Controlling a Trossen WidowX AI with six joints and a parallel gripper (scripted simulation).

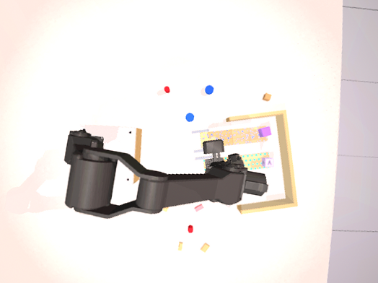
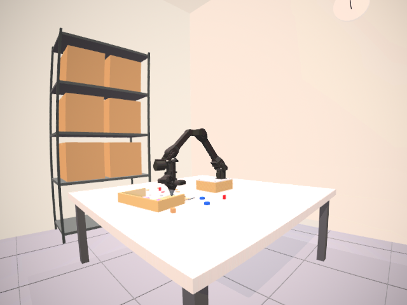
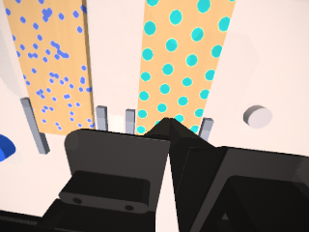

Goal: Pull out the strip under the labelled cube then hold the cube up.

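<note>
The strip is 90 mm ahead of my gripper tip, 20 mm to the left of it and 10 mm below it. The rest, counted from my gripper tip: labelled cube: 190 mm ahead, 30 mm to the left, 10 mm above; then pink block: 30 mm behind, 150 mm to the right.
</note>
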